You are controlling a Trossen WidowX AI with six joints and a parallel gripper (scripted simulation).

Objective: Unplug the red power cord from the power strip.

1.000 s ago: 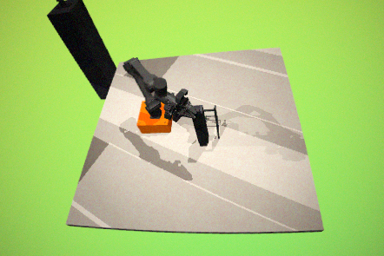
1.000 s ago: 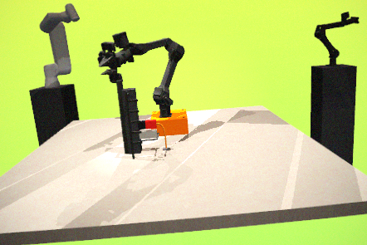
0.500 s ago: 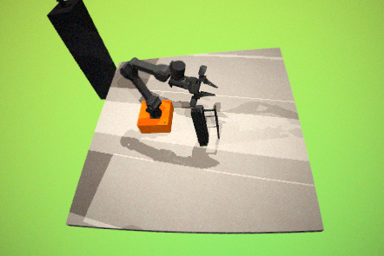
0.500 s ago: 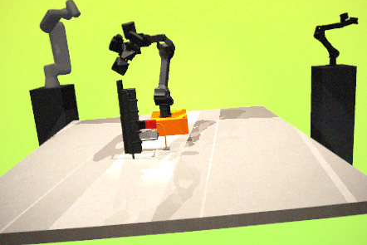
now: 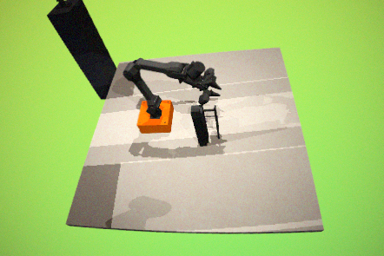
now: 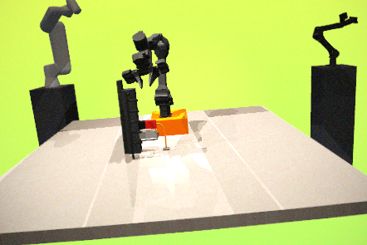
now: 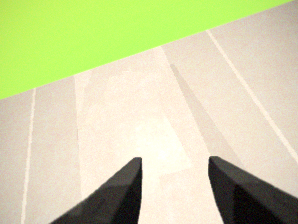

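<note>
Now: the red plug 17 cm below my gripper tip, 11 cm behind it and 3 cm to the right of it.
</note>
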